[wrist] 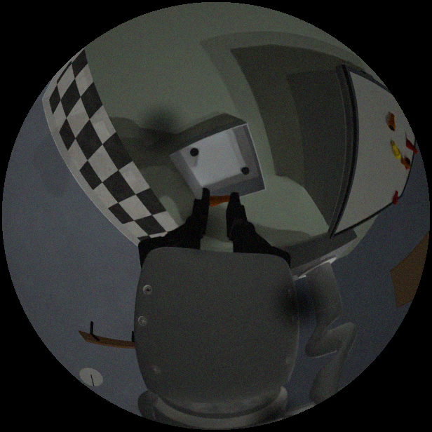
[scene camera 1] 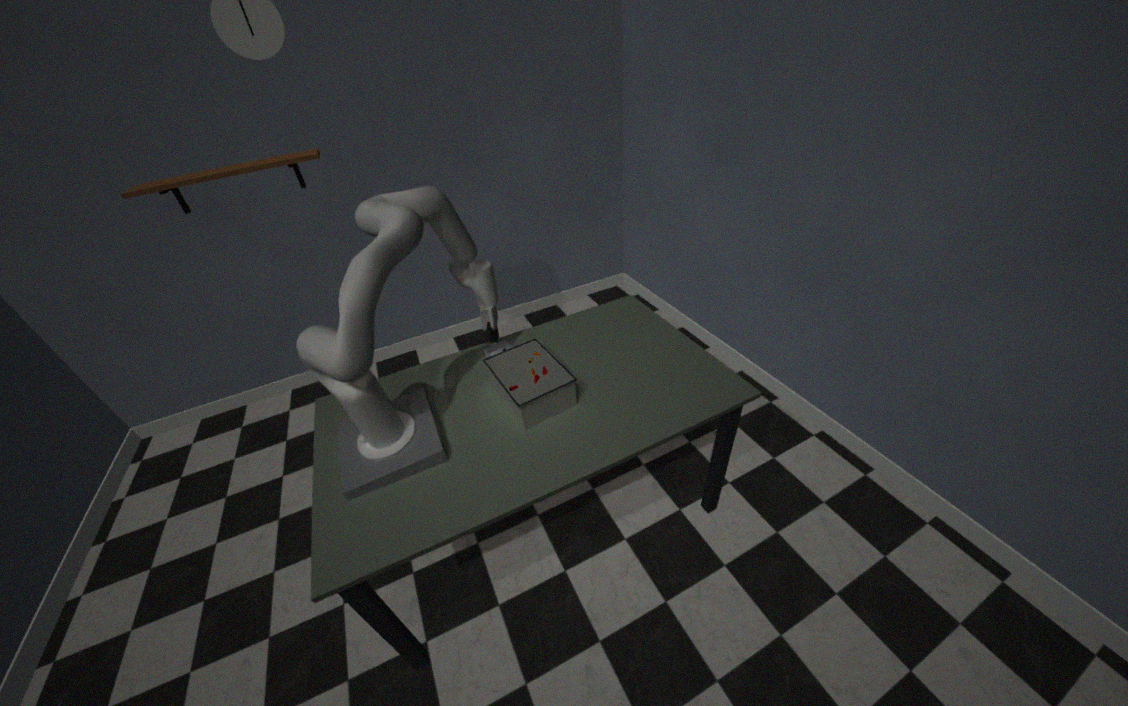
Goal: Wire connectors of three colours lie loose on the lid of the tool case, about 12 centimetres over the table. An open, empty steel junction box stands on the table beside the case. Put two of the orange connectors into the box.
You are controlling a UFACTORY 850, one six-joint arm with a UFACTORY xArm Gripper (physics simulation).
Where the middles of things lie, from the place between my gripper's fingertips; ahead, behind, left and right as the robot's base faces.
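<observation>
Steel junction box (wrist: 224, 159): my hand 6 cm above it, 1 cm short of it, 1 cm to the left of it. Tool case (wrist: 350, 172), counted from my hand: 29 cm to the right, 3 cm ahead, 2 cm below. Nearest to my hand of the things named here, going by their middles: the steel junction box.
</observation>
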